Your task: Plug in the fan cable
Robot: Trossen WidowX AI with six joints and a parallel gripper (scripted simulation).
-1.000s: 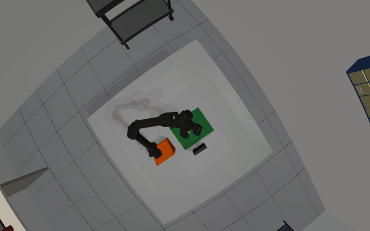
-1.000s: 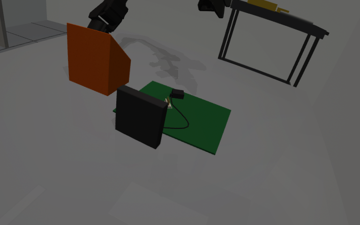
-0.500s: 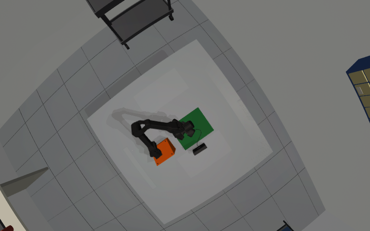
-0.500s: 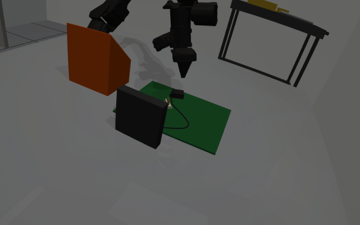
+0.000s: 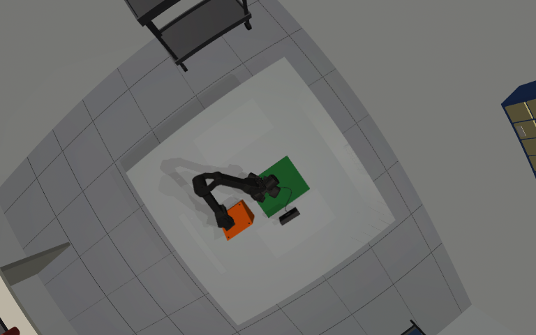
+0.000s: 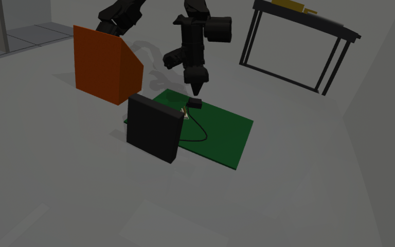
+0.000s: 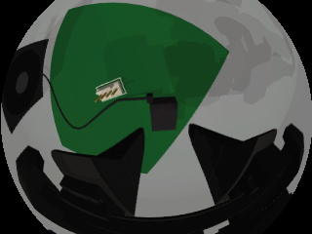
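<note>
The black plug lies 4 cm below my gripper tip and 1 cm ahead of it. Also, from my gripper tip: green board 8 cm to the right, 6 cm below, 3 cm ahead; then black square fan 24 cm to the right, 2 cm behind, 1 cm above; then white four-pin header 7 cm to the right, 5 cm below.
</note>
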